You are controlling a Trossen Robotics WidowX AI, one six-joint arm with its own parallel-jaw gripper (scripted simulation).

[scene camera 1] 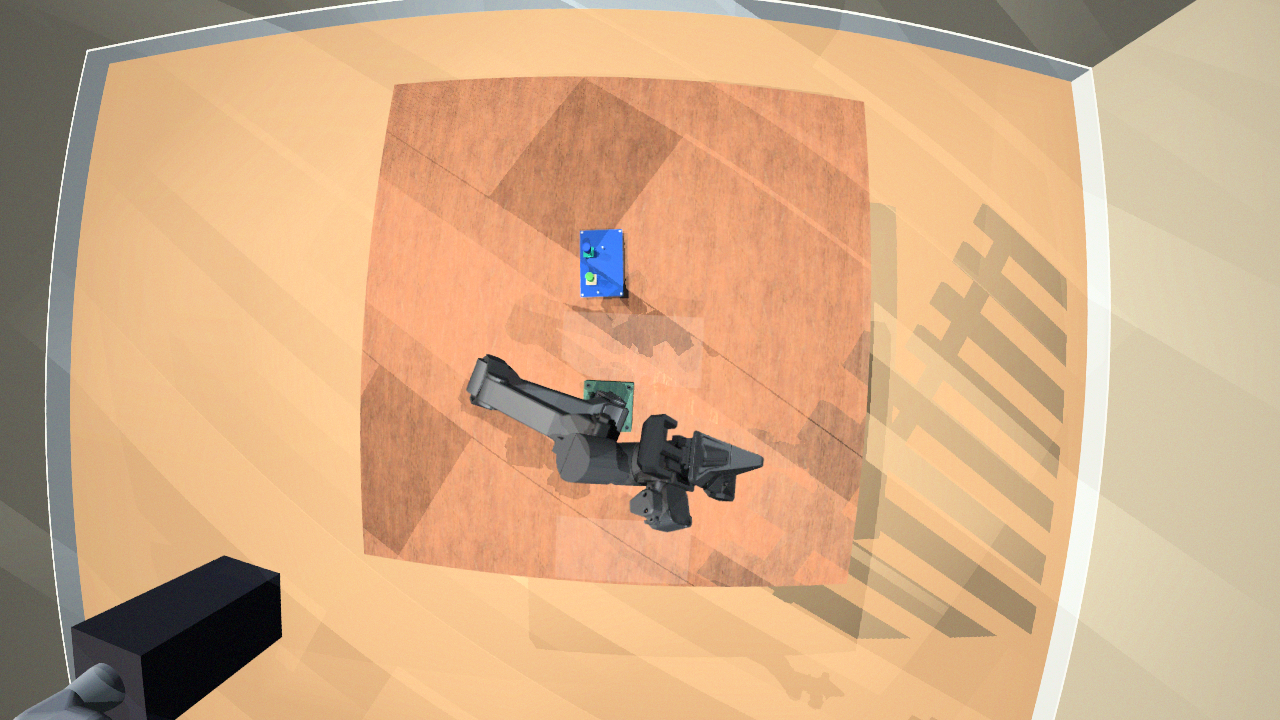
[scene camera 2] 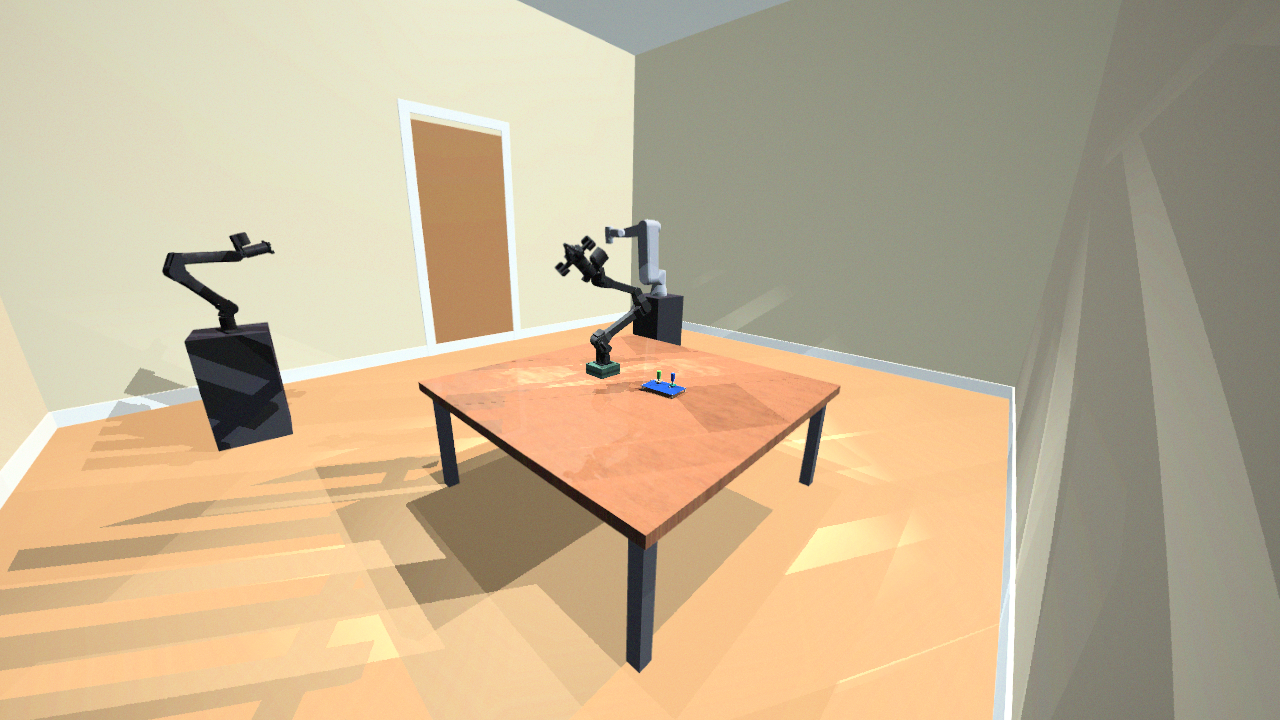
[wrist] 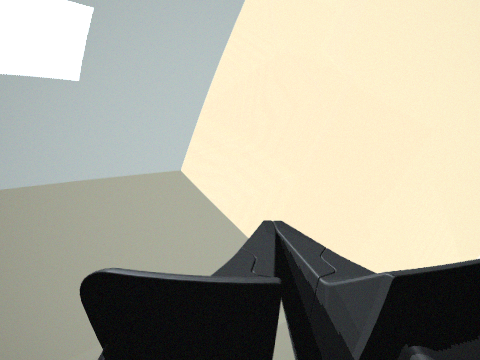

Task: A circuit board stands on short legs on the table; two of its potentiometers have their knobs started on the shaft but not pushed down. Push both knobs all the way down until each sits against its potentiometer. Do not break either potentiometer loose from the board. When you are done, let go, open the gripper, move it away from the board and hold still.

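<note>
Gripper [scene camera 1: 762,461] [scene camera 2: 564,243] [wrist: 271,229] shut, holding nothing.
</note>
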